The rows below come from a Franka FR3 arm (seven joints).
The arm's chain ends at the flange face. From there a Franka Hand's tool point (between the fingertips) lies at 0.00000 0.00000 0.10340 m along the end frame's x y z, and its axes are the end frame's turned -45 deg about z.
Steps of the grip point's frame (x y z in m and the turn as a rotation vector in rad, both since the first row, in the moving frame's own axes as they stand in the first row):
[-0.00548 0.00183 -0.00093 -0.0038 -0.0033 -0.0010]
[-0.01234 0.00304 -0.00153 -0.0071 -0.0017 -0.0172]
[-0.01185 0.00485 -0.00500 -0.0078 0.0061 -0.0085]
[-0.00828 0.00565 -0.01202 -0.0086 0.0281 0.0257]
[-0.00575 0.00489 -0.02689 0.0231 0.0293 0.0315]
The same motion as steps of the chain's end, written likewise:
[-0.00262 0.00465 -0.00093 -0.0050 0.0004 -0.0010]
[-0.00698 0.01024 -0.00153 -0.0062 0.0038 -0.0172]
[-0.00597 0.01169 -0.00499 -0.0012 0.0098 -0.0085]
[-0.00456 0.01124 -0.01198 0.0138 0.0260 0.0257]
[-0.00112 0.01135 -0.02682 0.0371 0.0044 0.0315]

